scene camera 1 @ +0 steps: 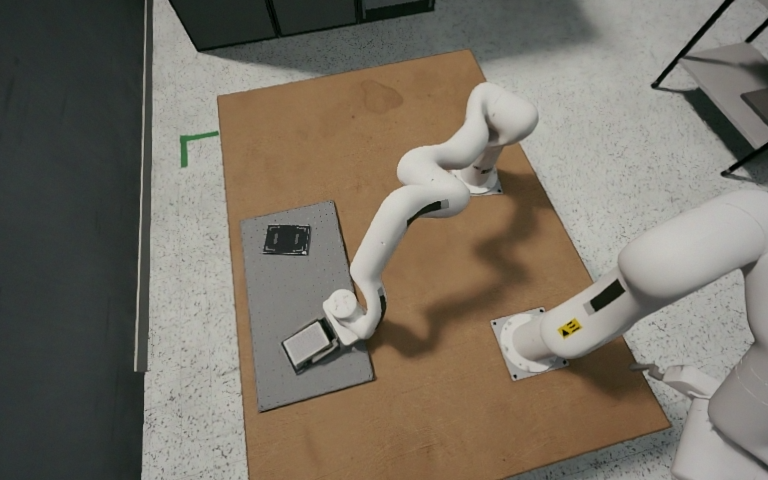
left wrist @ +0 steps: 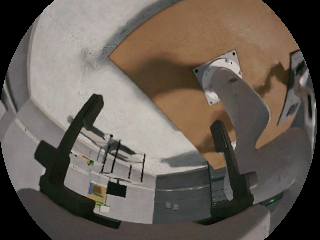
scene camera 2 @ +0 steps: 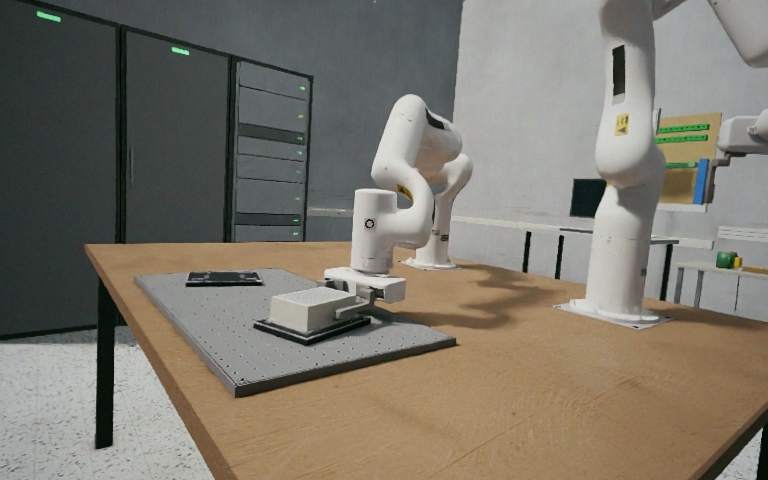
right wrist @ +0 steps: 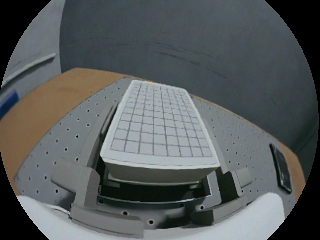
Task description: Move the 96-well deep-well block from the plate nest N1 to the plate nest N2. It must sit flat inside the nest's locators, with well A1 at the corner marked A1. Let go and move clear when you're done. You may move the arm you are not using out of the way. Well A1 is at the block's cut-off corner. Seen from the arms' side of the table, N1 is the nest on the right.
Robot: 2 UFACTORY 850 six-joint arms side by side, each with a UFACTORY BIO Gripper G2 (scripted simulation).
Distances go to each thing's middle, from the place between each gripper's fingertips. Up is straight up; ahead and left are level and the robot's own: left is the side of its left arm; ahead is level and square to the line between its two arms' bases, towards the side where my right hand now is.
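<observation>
The white deep-well block (scene camera 2: 307, 310) has my right hand 10 mm short of it.
My left hand is 250 mm above the white deep-well block, and it's also 290 mm to the left of the block and 910 mm short of it.
</observation>
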